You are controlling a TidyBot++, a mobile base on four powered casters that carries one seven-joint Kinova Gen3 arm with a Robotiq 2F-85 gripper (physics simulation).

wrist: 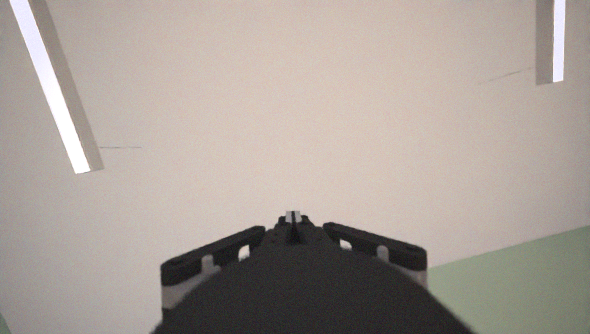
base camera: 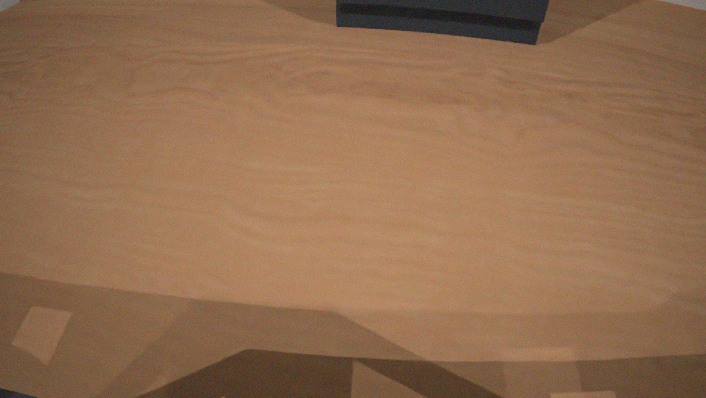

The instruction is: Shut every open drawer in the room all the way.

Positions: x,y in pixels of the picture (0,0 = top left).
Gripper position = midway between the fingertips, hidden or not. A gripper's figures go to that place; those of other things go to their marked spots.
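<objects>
A ceiling (wrist: 378,122) is 137 cm from the lens. My own gripper (wrist: 293,220) sits at 18 cm from the lens.
</objects>
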